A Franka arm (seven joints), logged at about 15 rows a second.
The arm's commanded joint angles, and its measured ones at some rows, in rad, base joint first. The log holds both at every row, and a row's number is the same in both.
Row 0, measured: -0.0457 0.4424 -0.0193 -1.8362 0.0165 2.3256 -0.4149
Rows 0 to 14, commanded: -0.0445 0.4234 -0.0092 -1.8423 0.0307 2.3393 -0.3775; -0.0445 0.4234 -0.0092 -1.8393 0.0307 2.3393 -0.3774; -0.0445 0.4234 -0.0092 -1.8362 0.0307 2.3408 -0.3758; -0.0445 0.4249 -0.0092 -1.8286 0.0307 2.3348 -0.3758; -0.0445 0.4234 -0.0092 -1.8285 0.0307 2.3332 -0.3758; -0.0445 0.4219 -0.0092 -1.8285 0.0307 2.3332 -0.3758; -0.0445 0.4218 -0.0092 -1.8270 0.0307 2.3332 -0.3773; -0.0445 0.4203 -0.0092 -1.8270 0.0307 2.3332 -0.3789; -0.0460 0.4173 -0.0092 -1.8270 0.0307 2.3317 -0.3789; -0.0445 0.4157 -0.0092 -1.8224 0.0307 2.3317 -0.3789; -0.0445 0.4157 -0.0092 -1.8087 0.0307 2.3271 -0.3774; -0.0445 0.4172 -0.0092 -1.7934 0.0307 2.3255 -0.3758; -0.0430 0.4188 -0.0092 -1.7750 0.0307 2.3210 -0.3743; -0.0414 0.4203 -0.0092 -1.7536 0.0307 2.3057 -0.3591; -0.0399 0.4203 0.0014 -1.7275 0.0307 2.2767 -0.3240
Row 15, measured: -0.0423 0.4256 -0.0120 -1.7704 0.0167 2.3204 -0.3736
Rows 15 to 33, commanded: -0.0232 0.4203 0.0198 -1.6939 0.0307 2.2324 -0.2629; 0.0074 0.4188 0.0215 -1.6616 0.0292 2.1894 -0.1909; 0.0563 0.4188 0.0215 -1.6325 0.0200 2.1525 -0.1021; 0.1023 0.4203 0.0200 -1.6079 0.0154 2.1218 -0.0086; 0.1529 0.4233 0.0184 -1.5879 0.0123 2.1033 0.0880; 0.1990 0.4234 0.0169 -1.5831 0.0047 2.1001 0.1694; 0.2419 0.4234 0.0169 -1.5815 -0.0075 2.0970 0.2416; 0.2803 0.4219 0.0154 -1.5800 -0.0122 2.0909 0.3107; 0.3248 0.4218 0.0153 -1.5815 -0.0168 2.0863 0.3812; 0.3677 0.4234 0.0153 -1.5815 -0.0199 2.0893 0.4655; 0.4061 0.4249 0.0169 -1.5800 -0.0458 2.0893 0.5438; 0.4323 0.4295 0.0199 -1.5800 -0.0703 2.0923 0.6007; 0.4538 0.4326 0.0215 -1.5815 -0.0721 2.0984 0.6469; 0.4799 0.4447 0.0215 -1.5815 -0.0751 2.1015 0.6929; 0.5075 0.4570 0.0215 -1.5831 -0.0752 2.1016 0.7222; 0.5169 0.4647 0.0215 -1.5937 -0.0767 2.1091 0.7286; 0.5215 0.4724 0.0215 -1.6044 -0.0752 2.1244 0.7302; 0.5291 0.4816 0.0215 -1.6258 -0.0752 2.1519 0.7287; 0.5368 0.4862 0.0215 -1.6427 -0.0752 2.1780 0.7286
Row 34, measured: 0.5351 0.4743 0.0215 -1.6072 -0.0612 2.1252 0.7146
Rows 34 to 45, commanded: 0.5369 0.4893 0.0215 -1.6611 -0.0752 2.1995 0.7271; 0.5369 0.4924 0.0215 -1.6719 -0.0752 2.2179 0.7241; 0.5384 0.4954 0.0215 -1.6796 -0.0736 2.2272 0.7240; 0.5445 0.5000 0.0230 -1.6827 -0.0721 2.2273 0.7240; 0.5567 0.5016 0.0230 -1.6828 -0.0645 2.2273 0.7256; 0.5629 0.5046 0.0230 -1.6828 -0.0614 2.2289 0.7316; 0.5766 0.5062 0.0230 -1.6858 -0.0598 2.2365 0.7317; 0.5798 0.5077 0.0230 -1.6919 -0.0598 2.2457 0.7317; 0.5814 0.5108 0.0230 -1.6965 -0.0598 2.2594 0.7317; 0.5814 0.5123 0.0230 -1.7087 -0.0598 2.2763 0.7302; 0.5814 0.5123 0.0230 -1.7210 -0.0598 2.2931 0.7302; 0.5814 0.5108 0.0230 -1.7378 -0.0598 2.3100 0.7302
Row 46, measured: 0.5861 0.5153 0.0217 -1.6958 -0.0605 2.2586 0.7157
